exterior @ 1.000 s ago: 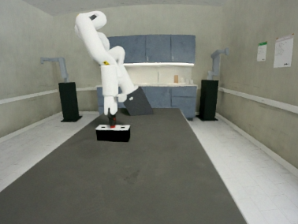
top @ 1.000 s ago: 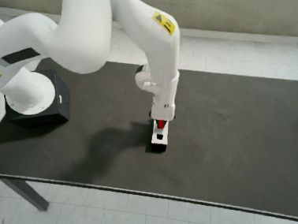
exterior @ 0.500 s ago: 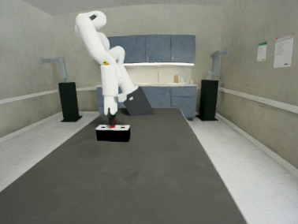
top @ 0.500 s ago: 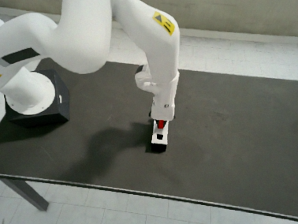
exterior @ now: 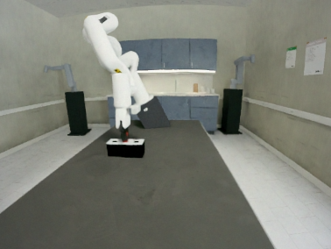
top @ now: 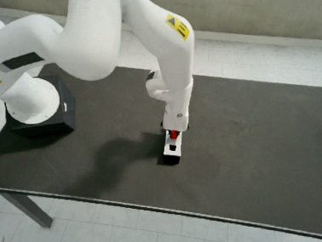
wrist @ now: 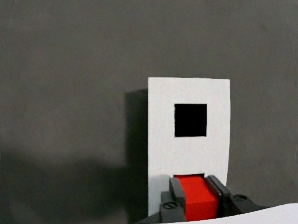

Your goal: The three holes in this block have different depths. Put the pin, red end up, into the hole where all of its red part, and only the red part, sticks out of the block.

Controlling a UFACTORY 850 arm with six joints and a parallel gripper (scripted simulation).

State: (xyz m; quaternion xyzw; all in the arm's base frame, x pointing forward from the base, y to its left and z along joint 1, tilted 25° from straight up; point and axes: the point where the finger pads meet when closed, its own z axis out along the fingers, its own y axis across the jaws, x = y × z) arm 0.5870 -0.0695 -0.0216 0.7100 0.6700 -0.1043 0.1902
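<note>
The pin is 10 mm below my hand. The rest, counted from my hand: block 70 mm below.
</note>
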